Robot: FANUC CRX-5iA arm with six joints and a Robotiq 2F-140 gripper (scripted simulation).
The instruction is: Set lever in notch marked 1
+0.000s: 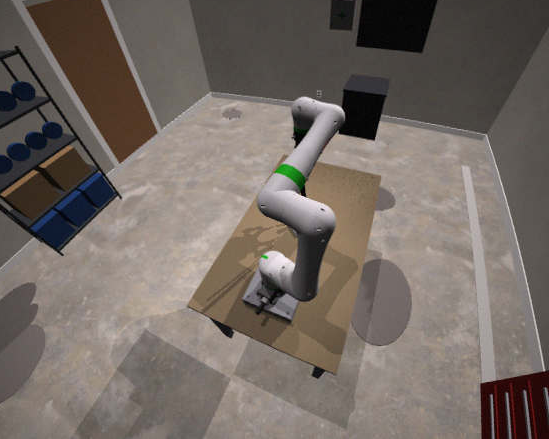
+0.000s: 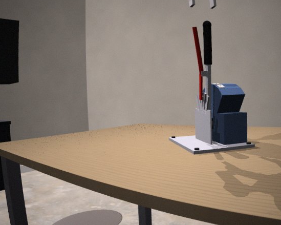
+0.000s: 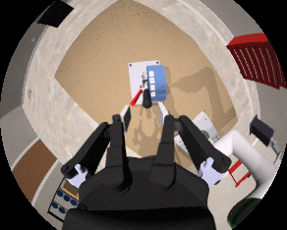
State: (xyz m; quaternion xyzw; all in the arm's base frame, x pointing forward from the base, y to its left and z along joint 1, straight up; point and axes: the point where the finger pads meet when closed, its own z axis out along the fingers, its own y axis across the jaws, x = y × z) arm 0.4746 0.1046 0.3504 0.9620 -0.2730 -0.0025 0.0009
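Now: the red bar 22 cm below my hand and 2 cm ahead of it.
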